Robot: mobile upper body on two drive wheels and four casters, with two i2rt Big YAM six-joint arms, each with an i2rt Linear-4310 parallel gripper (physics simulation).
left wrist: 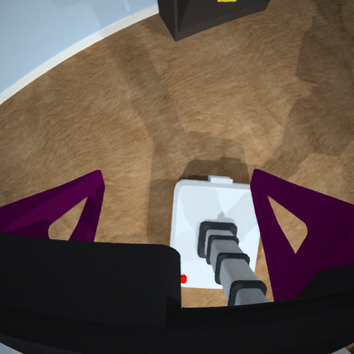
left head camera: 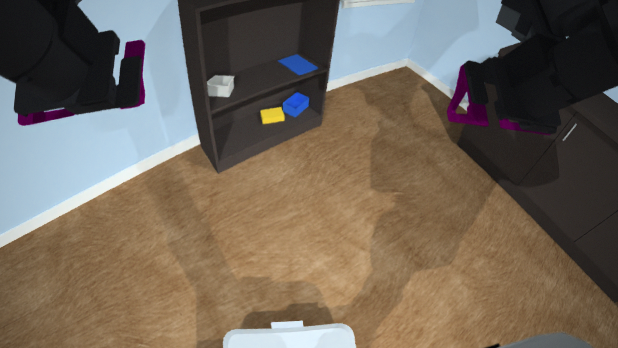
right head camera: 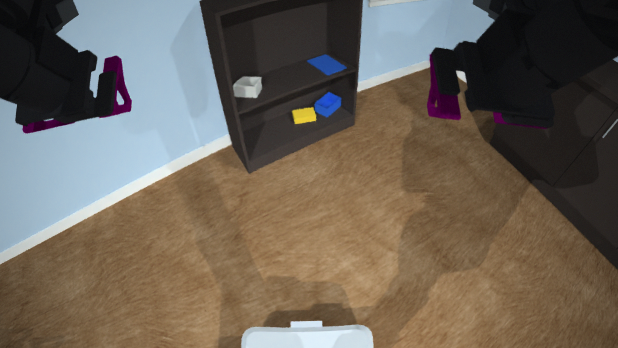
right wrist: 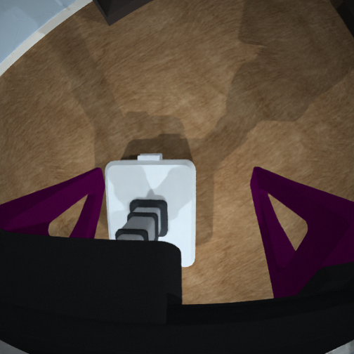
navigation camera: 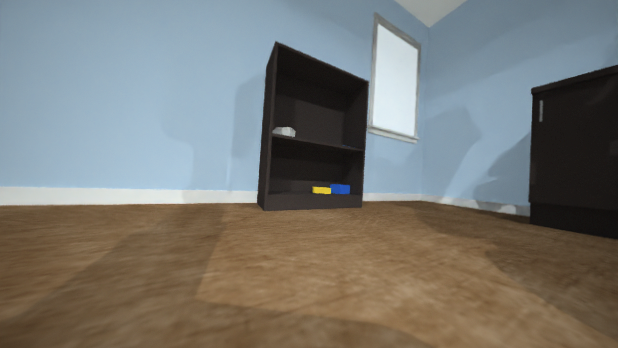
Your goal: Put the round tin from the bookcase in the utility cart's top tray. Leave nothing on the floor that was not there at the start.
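Frame: origin at the left arm's base, x back, y right, z up, level; centimetres.
Seen in the pictures: left gripper, fingertip midpoint: (left head camera: pixel 107 104) (right head camera: pixel 101 112); right gripper, fingertip midpoint: (left head camera: pixel 476 119) (right head camera: pixel 463 114).
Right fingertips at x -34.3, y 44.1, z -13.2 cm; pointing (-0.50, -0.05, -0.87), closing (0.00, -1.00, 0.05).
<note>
Offsets run from my right fingertips to a thing's top centre. "*": to the spot under its first point.
The dark bookcase @(* dx -116.5, dy -22.7, dz -124.2 cm) (left head camera: pixel 270 144) (right head camera: pixel 300 144) (navigation camera: pixel 315 202) stands against the blue wall ahead. No round tin can be made out on its visible shelves; its top surface is outside the head views and hidden by the low angle in the navigation view. The utility cart does not show. My left gripper (left head camera: pixel 82 113) (right head camera: pixel 82 120) (left wrist: pixel 177 177) is open and empty, high at the left of the head views. My right gripper (left head camera: pixel 495 124) (right head camera: pixel 480 120) (right wrist: pixel 177 175) is open and empty, high at the right. Both are apart from the bookcase.
A white angular bowl @(* dx -110.0, dy -49.7, dz -72.4 cm) (left head camera: pixel 220 86) (right head camera: pixel 248 87) (navigation camera: pixel 285 131) and a flat blue item @(dx -141.3, dy -6.4, dz -78.6 cm) (left head camera: pixel 298 64) are on the middle shelf. A yellow block @(dx -134.9, dy -21.4, dz -113.3 cm) (left head camera: pixel 272 115) and an open blue box @(dx -144.3, dy -5.0, dz -110.3 cm) (left head camera: pixel 296 104) sit on the bottom shelf. A dark cabinet (left head camera: pixel 575 200) (navigation camera: pixel 575 160) stands at the right.
</note>
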